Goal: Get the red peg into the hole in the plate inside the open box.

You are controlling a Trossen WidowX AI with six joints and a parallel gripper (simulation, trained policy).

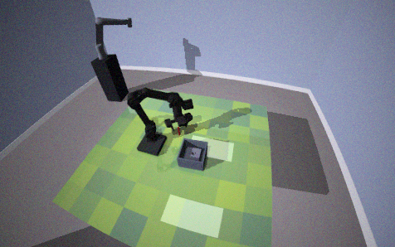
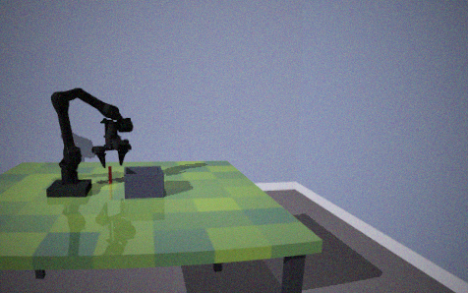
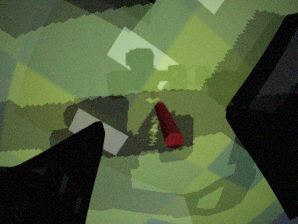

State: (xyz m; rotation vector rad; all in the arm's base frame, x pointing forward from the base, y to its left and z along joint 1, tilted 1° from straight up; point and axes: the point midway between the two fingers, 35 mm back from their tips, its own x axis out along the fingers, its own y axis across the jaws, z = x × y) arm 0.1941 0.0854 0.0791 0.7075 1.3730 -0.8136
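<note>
My gripper tip is now 1 cm past the red peg, 1 cm to the right of it and 4 cm above it. Also, from my gripper tip: grey box (12 cm ahead, 18 cm to the right, 5 cm below).
</note>
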